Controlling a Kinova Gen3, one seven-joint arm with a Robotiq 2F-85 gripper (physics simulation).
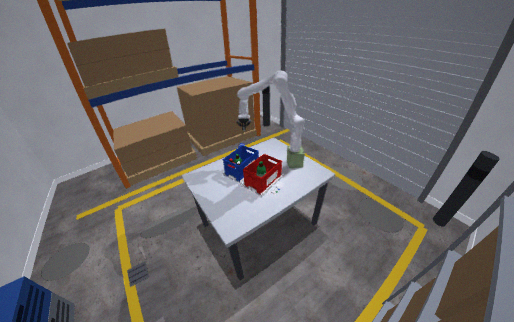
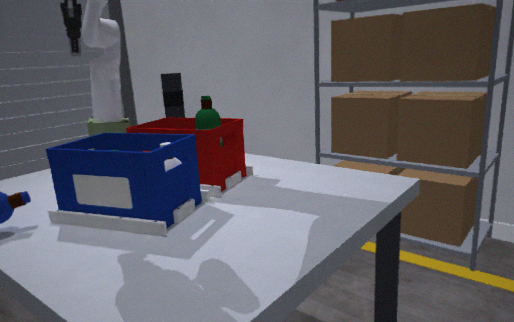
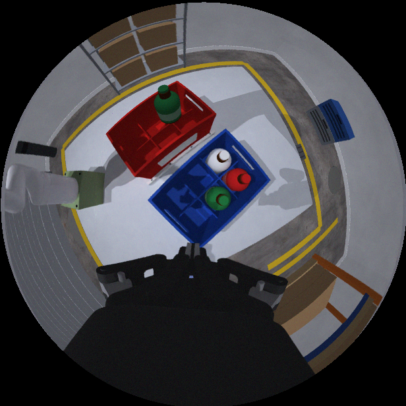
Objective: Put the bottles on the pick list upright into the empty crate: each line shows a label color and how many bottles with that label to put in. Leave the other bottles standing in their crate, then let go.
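Frame: origin at the arm's base, x ahead, y left, z up, level; centimetres.
Seen in the pictures: gripper, between the fingertips: [image 1: 244, 130] [image 2: 75, 55]; arm's base, origin of its link: [image 1: 294, 149] [image 2: 107, 120].
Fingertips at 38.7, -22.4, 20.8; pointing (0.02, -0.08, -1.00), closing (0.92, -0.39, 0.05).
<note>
Pixels of each thing's top centre, then the offset from my fingertips to it, as dx, dy, dz. "spot": a spot on its surface instead. Level surfaces: height alone.
- blue crate, centre of its top: [image 2: 123, 141] [image 1: 240, 154] +7.1, +4.7, -19.6
- red crate, a spot on its surface: [image 2: 232, 155] [image 1: 254, 183] spot: +11.4, +34.1, -28.8
- upright green bottle, centre of its top: [image 2: 205, 95] [image 1: 261, 162] +3.5, +32.5, -12.2
- white table, height of its surface: dz -37.1
My gripper [image 1: 243, 128] [image 2: 75, 52] [image 3: 192, 250] is shut and empty, high above the table and the blue crate [image 1: 231, 170] [image 2: 150, 186] [image 3: 172, 173]. In that crate stand a white bottle [image 3: 217, 161], a red bottle [image 3: 235, 179] and a green bottle [image 3: 216, 198]; its other compartments hold no bottle. A blue bottle [image 1: 241, 146] [image 2: 5, 207] is tipped on its side outside the crate, low by the table; contact is unclear. The red crate [image 1: 254, 183] [image 2: 232, 155] [image 3: 122, 153] holds one upright green bottle [image 1: 261, 169] [image 2: 207, 119] [image 3: 167, 106]. The pick-list marks [image 1: 275, 190] are too small to read.
Both crates stand side by side on the white table [image 1: 235, 220] [image 2: 280, 215] [image 3: 235, 82], with low white strips along their bases. The arm's green base block [image 1: 295, 159] [image 3: 91, 190] is at the table's far side. Shelves with boxes stand beyond the table.
</note>
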